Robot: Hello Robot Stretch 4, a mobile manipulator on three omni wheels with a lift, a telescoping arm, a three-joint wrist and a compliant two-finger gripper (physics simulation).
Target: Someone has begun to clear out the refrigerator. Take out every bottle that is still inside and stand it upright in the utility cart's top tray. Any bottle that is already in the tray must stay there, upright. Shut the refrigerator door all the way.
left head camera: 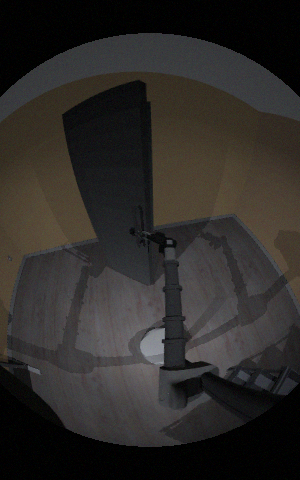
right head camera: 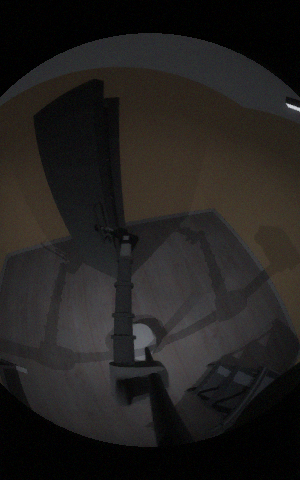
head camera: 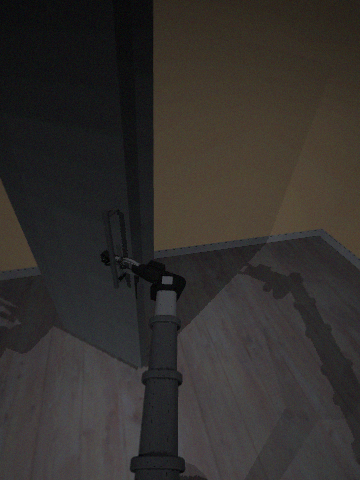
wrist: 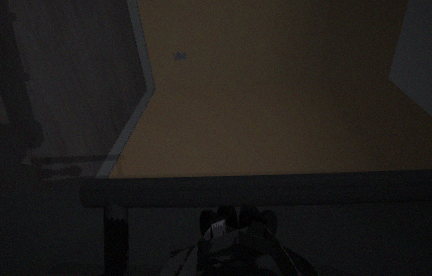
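The dark refrigerator door (head camera: pixel 65 150) (left head camera: pixel 107 165) (right head camera: pixel 70 160) stands ahead, its front facing left; a step shows along its right edge. Whether a gap remains there is too dark to tell. Its long bar handle (head camera: pixel 110 240) (wrist: pixel 310 189) crosses the wrist view. My gripper (head camera: pixel 105 258) (left head camera: pixel 133 231) (right head camera: pixel 97 228) (wrist: pixel 238 217) is at the lower part of the handle. Its fingertips are close together, beside the bar's lower edge in the wrist view, with nothing seen between them. The fridge interior and bottles do not show.
A dark barred structure (left head camera: pixel 260 376) (right head camera: pixel 235 380) stands at the lower right, perhaps the utility cart; its contents are unclear. My telescoping arm (head camera: pixel 162 395) (left head camera: pixel 173 300) (right head camera: pixel 124 300) reaches forward over the floor. Orange walls (head camera: pixel 225 125) (wrist: pixel 270 115) stand behind and right.
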